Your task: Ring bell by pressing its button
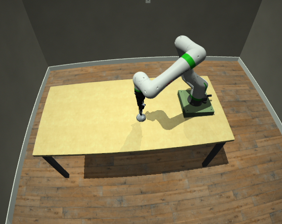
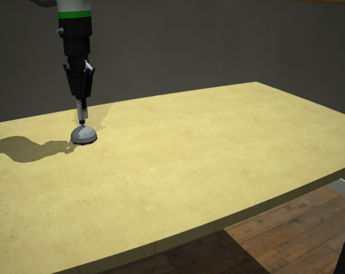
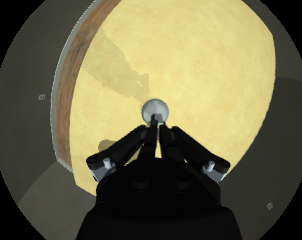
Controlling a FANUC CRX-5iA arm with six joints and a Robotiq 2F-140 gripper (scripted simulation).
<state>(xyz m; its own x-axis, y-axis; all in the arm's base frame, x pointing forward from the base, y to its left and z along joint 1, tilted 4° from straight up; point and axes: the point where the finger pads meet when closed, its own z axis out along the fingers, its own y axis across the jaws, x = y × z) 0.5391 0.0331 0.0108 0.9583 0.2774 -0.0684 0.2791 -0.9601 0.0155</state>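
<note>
The black button is 50 mm below my hand and 10 mm to the left of it. The rest, counted from my hand: grey dome bell: 70 mm below, 10 mm to the left.
</note>
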